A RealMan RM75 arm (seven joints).
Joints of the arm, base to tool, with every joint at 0 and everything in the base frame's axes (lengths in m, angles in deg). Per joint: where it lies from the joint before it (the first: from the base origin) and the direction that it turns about. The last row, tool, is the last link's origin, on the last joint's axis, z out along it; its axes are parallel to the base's.
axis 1: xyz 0 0 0.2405 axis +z
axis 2: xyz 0 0 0 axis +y
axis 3: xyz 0 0 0.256 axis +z
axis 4: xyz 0 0 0 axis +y
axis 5: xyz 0 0 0.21 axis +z
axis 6: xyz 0 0 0 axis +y
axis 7: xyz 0 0 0.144 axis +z
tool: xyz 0 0 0
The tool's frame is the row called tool.
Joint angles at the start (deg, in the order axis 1, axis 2, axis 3, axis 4, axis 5, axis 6, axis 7):
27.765, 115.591, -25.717, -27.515, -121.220, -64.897, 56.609
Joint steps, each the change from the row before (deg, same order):
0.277, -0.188, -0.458, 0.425, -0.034, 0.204, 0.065
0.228, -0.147, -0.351, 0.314, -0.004, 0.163, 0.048
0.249, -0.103, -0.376, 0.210, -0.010, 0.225, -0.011
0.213, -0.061, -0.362, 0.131, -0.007, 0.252, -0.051
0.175, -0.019, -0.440, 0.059, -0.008, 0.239, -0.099
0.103, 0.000, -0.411, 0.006, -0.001, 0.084, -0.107
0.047, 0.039, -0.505, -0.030, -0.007, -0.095, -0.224
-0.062, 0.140, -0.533, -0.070, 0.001, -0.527, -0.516
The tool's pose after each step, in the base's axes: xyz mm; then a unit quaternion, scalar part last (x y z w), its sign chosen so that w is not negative. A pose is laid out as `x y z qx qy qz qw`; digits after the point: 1 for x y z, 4 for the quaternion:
364.2 338.9 20.9 -0.9108 0.2055 0.0845 0.3480
363.5 340.0 20.2 -0.9121 0.2043 0.0833 0.3456
362.6 341.3 19.6 -0.9134 0.2021 0.0813 0.3438
361.8 342.6 19.0 -0.9146 0.1996 0.0790 0.3426
361.0 343.6 18.3 -0.9161 0.1964 0.0763 0.3410
360.2 344.2 17.5 -0.9177 0.1932 0.0743 0.3391
359.2 344.2 16.2 -0.9201 0.1886 0.0726 0.3356
357.5 342.9 13.8 -0.9237 0.1816 0.0728 0.3294

